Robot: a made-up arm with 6 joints. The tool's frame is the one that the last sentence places.
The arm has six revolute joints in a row. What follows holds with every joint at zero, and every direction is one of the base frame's.
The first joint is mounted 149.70 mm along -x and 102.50 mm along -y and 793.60 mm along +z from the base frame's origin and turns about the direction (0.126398, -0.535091, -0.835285), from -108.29 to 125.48 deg.
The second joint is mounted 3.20 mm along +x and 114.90 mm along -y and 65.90 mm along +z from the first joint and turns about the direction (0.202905, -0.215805, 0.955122), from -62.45 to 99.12 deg.
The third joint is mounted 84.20 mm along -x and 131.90 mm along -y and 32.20 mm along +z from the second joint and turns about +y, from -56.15 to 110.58 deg.
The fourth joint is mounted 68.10 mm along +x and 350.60 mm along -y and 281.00 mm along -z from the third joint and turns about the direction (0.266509, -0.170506, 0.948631), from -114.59 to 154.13 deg.
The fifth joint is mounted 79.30 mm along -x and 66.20 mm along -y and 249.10 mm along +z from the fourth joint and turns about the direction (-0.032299, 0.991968, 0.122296), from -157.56 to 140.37 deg.
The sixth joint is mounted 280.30 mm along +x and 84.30 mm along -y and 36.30 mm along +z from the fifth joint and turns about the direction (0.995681, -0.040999, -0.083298), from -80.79 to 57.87 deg.
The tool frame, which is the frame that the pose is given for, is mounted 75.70 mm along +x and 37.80 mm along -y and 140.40 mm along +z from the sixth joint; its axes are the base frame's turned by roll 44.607, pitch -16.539 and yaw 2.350 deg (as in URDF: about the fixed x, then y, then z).
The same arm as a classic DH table. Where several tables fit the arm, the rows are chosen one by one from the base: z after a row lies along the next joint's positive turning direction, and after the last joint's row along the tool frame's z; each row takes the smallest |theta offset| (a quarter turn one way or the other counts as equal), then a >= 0, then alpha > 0; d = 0 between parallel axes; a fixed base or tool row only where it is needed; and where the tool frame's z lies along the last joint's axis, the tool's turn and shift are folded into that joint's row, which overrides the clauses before.
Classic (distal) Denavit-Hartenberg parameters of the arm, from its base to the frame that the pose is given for. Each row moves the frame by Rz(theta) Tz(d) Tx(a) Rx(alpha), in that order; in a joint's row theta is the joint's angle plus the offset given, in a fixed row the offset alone. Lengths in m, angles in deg.
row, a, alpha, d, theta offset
base (fixed), -0.1693, 146.65, 0.8929, 13.29
joint 1, -0.0484, -131.05, 0.2329, -11.31
joint 2, -0.0891, -102.46, 0.1776, -23.21
joint 3, 0.1416, 99.82, -0.523, 3.7
joint 4, -0.1452, -93.54, -0.0306, 3.69
joint 5, -0.0678, 94.76, -0.0842, 79.09
joint 6, -0.0834, 101.58, 0.365, -49.67
tool (fixed), 0, 0, 0.1277, 108.62
Joint limits (deg, base to tool): -108.29..125.48 -62.45..99.12 -56.15..110.58 -114.59..154.13 -157.56..140.37 -80.79..57.87

